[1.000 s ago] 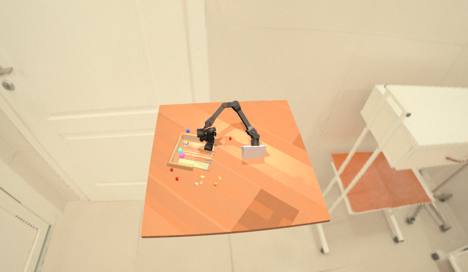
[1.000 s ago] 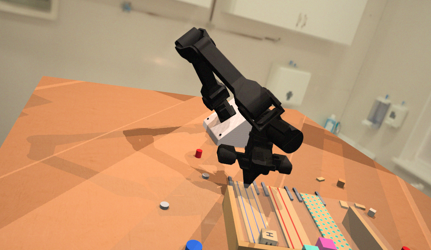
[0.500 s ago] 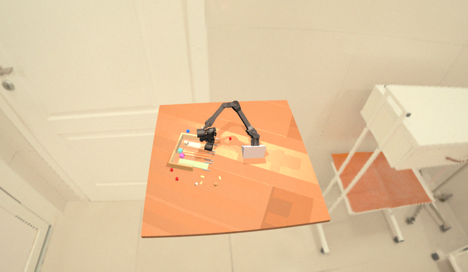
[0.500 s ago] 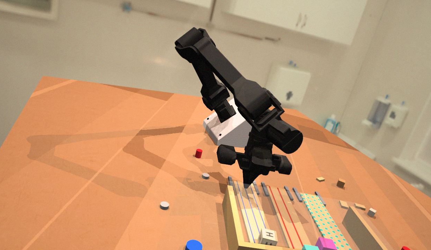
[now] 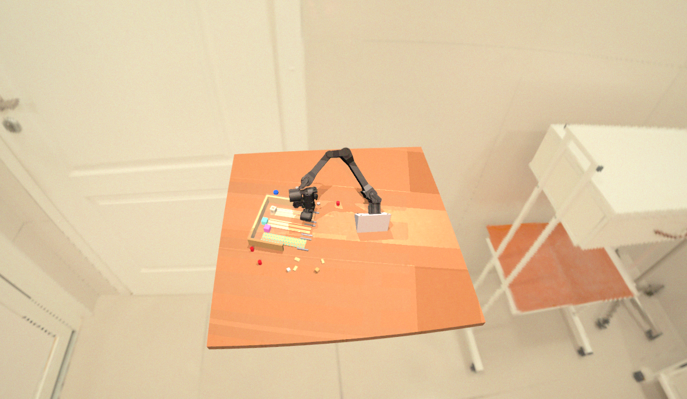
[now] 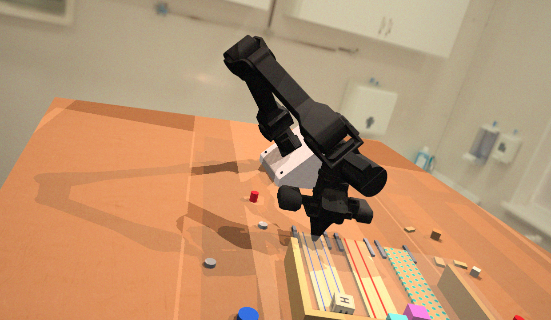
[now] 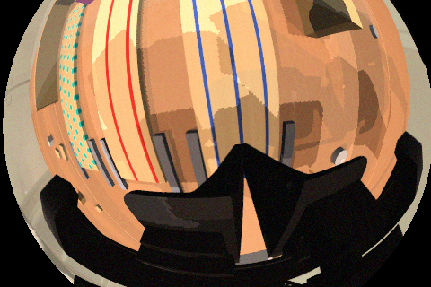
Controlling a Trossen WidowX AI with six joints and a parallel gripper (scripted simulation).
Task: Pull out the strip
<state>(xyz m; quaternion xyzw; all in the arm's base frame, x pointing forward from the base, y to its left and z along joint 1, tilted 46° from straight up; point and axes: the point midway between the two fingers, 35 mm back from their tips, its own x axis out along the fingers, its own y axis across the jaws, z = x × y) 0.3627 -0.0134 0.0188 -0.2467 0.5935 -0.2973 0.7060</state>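
Now: the strip 100 mm ahead of my gripper tip and 10 mm to the right of it. From my gripper tip the other things lie so: cube (210 mm ahead, 20 mm to the right, 20 mm above); blue disc (220 mm ahead, 170 mm to the right).
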